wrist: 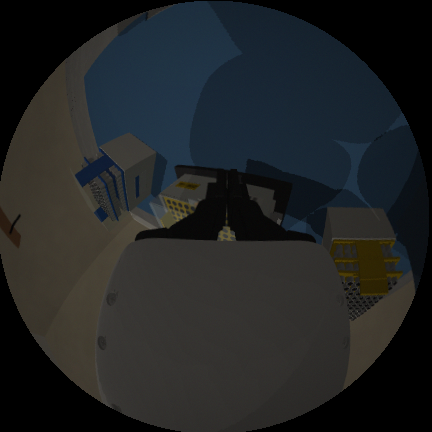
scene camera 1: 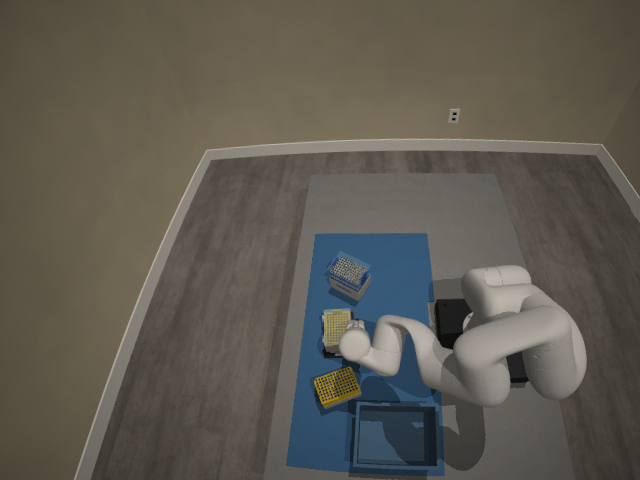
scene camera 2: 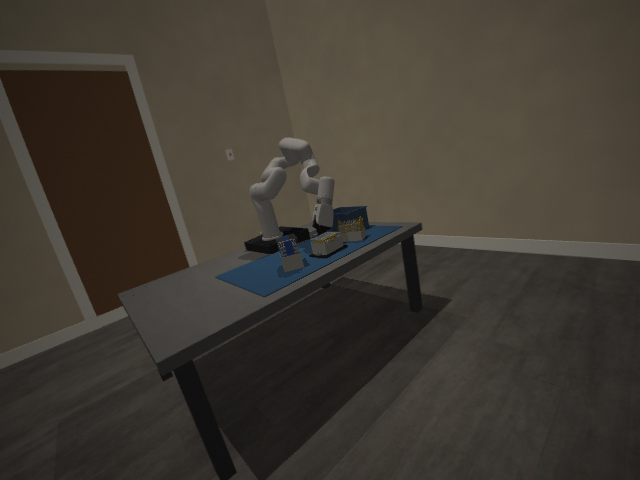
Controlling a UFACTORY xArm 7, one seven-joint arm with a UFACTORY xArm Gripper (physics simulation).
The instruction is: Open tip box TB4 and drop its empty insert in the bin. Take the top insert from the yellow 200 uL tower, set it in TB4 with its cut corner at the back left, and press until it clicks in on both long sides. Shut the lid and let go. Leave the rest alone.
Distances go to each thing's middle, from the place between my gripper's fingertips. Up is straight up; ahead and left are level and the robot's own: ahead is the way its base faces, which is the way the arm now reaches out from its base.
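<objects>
Blue tower (scene camera 2: 288,246): my hand 1 cm past it, 21 cm to the left of it, 2 cm below it.
</objects>
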